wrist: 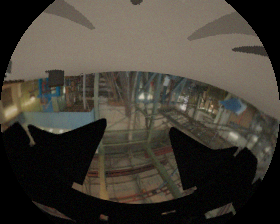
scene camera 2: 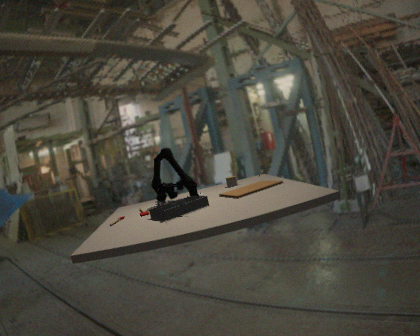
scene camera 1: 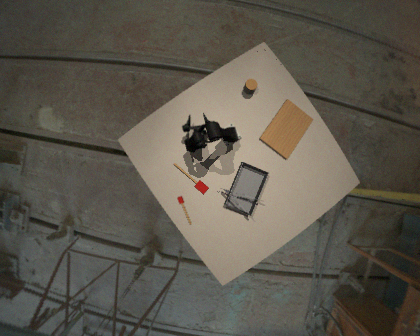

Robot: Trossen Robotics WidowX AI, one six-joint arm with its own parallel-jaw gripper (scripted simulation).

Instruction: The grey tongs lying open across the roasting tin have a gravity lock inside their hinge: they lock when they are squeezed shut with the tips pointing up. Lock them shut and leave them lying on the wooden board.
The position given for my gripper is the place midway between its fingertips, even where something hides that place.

My gripper [wrist: 139, 126] is open, with nothing in its grasp. Also in view: a wooden board [scene camera 1: 287, 127] and a roasting tin [scene camera 1: 249, 180].
The roasting tin also shows in scene camera 2 [scene camera 2: 192, 203].
